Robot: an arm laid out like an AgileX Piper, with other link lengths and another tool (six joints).
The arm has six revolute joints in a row. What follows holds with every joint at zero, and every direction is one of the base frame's. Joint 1 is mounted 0.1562 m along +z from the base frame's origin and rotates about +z. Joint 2 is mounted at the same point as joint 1 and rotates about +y. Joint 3 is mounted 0.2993 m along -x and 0.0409 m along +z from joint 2 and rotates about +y. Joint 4 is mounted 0.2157 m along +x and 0.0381 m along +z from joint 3 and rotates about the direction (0.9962, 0, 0.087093). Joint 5 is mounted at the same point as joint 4 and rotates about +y. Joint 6 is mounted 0.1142 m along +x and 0.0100 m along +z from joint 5 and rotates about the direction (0.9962, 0, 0.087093). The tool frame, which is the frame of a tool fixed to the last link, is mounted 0.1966 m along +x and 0.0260 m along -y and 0.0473 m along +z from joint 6; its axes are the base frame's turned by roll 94.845, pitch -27.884 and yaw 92.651 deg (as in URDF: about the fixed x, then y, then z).
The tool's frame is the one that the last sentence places.
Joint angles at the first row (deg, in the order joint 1, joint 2, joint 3, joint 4, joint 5, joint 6):
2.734 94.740 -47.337 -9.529 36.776 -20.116
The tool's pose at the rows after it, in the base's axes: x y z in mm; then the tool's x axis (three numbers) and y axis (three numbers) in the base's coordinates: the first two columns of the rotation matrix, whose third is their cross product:
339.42, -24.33, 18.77, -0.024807, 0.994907, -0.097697, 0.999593, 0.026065, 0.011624
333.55, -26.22, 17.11, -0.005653, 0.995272, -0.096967, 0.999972, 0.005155, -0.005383
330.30, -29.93, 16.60, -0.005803, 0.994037, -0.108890, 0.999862, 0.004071, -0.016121
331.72, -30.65, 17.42, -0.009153, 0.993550, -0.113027, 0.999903, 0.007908, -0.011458
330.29, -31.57, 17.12, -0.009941, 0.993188, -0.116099, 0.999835, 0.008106, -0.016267
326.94, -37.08, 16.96, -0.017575, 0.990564, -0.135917, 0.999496, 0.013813, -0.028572
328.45, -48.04, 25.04, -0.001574, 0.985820, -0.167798, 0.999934, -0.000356, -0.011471
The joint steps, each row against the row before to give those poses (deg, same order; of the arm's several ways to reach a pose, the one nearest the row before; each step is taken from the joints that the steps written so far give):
0.000 0.115 0.001 -0.110 -0.004 0.061
-0.001 -0.001 0.000 0.001 1.100 1.085
0.000 0.000 -0.001 -0.914 0.720 0.592
0.041 -0.052 0.000 -0.397 -0.195 0.115
0.001 -0.001 0.000 -0.190 0.298 0.074
0.000 0.002 0.000 -1.472 0.832 0.525
0.000 -1.093 -0.080 -2.937 0.709 2.674

